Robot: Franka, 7 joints.
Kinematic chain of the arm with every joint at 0, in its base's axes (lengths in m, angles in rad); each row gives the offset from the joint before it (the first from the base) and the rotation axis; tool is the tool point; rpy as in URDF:
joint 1: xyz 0 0 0.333 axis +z
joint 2: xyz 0 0 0 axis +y
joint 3: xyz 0 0 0.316 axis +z
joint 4: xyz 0.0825 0 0 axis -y
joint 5: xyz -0.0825 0 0.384 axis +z
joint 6: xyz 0 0 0 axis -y
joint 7: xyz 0.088 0 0 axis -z
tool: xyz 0 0 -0.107 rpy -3.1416 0 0
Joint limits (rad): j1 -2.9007..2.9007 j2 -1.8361..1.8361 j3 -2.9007..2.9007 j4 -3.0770..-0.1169 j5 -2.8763..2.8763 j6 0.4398..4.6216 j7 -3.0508..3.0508
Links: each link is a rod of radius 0.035 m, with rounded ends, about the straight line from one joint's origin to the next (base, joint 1, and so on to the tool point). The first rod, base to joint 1, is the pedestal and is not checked.
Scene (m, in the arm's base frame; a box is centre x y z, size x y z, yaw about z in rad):
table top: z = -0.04
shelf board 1: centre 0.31 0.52 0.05 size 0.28 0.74 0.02 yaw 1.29
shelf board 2: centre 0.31 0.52 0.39 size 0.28 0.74 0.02 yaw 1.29
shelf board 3: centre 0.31 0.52 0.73 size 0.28 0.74 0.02 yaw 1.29
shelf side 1: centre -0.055 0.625 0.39 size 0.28 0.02 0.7 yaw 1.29
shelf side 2: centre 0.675 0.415 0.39 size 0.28 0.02 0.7 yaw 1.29
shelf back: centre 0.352 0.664 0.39 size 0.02 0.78 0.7 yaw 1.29
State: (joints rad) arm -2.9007 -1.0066 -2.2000 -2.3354 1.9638 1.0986 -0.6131
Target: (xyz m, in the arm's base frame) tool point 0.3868 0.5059 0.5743
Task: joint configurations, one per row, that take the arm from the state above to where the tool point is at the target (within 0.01 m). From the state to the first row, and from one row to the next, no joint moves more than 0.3 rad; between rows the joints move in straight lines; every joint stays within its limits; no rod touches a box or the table.
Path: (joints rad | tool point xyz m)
1: -2.9007 -0.8746 -2.3295 -2.6009 1.8312 0.8693 -0.6131 | 0.0513 0.3918 0.2382
2: -2.9007 -0.7426 -2.4590 -2.8663 1.6985 0.6401 -0.6131 | 0.0295 0.2916 0.2504
3: -2.9007 -0.4943 -2.5694 -2.7950 1.9637 0.5900 -0.6131 | 0.1275 0.3185 0.2681
4: -2.9007 -0.2460 -2.6799 -2.7237 2.2289 0.5399 -0.6131 | 0.2231 0.3187 0.3353
5: -2.9007 0.0024 -2.7903 -2.6523 2.4941 0.4899 -0.6131 | 0.2894 0.2878 0.4444
6: -2.9007 0.2507 -2.9007 -2.5810 2.7592 0.4398 -0.6131 | 0.3060 0.2259 0.5743
7: -2.9007 0.0568 -2.7889 -2.3410 2.6161 0.5825 -0.6131 | 0.3364 0.3125 0.5747
8: -2.9007 -0.1371 -2.6770 -2.1010 2.4730 0.7252 -0.6131 | 0.3546 0.3918 0.5720
9: -2.9007 -0.3309 -2.5652 -1.8610 2.3298 0.8679 -0.6131 | 0.3682 0.4575 0.5714
10: -2.9007 -0.5248 -2.4534 -1.6210 2.1867 1.0106 -0.6131 | 0.3868 0.5059 0.5743

